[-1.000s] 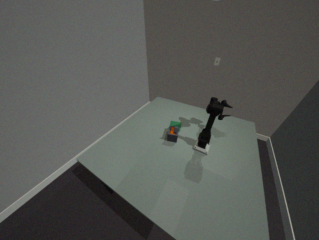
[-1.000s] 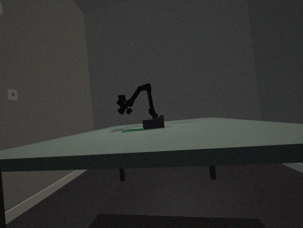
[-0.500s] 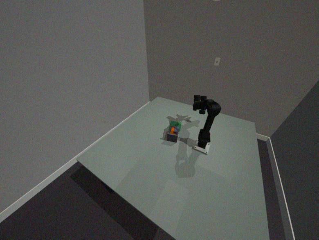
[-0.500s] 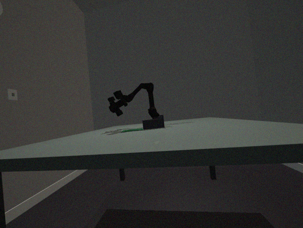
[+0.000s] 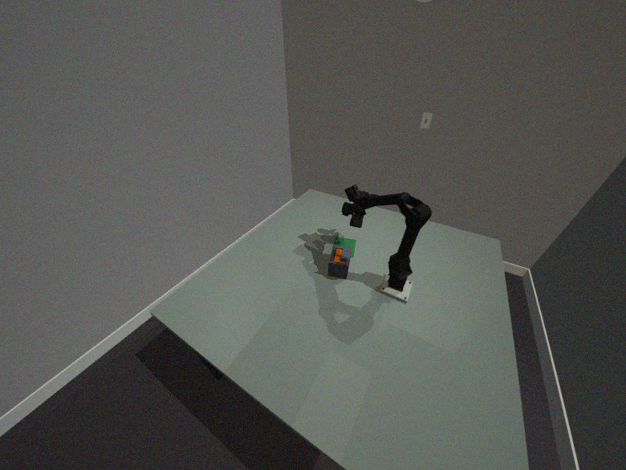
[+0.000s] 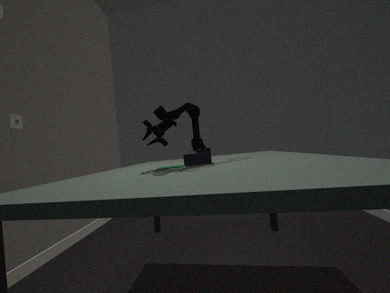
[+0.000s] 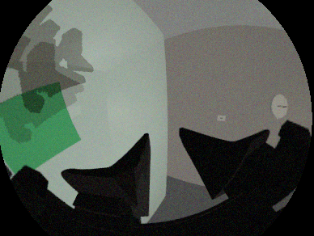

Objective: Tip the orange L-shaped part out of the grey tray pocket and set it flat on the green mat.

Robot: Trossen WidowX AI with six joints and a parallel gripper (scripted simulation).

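My gripper tip is now 31 cm to the right of the orange L-shaped part, 11 cm above it and 2 cm past it. Also, from my gripper tip: green mat 17 cm below, 15 cm to the left, 2 cm ahead.
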